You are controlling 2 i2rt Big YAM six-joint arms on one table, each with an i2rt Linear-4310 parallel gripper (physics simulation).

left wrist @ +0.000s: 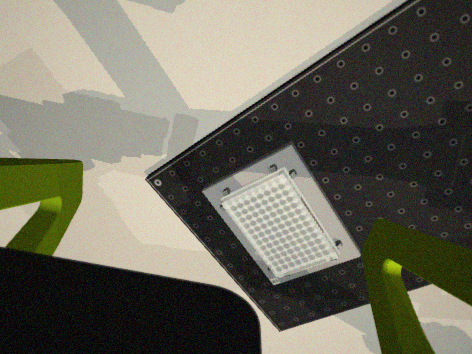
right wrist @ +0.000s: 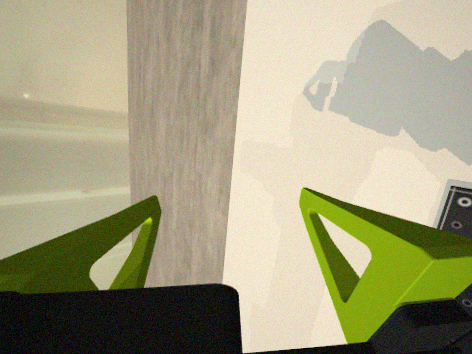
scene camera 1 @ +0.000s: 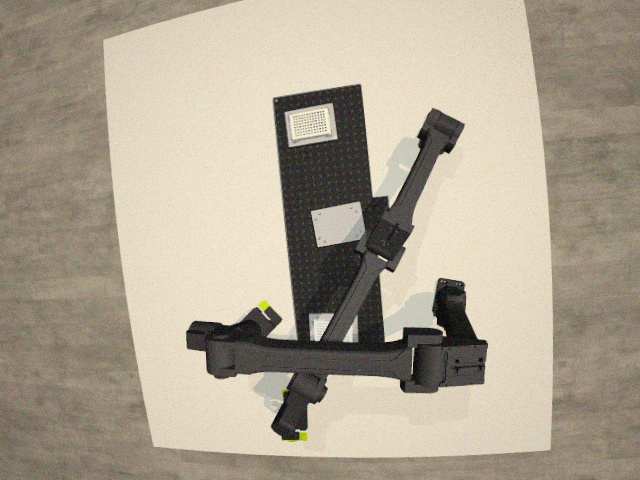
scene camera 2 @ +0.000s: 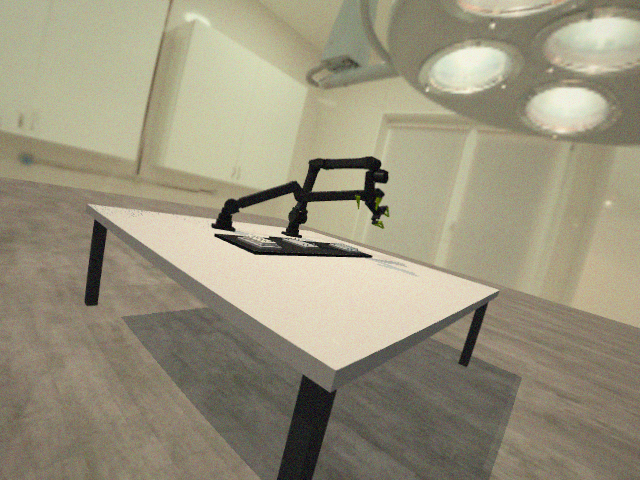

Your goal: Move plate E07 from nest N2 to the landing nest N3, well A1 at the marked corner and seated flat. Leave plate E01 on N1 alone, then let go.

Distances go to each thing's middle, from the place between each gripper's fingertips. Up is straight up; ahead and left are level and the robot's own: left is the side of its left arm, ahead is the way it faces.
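Labels:
There's the grey plate nest [left wrist: 287, 154], and my left gripper is 15 cm past it, 11 cm to the right of it and 25 cm above it.
As for my right hand, the grey plate nest is 21 cm to the right of it, 12 cm behind it and 21 cm below it.

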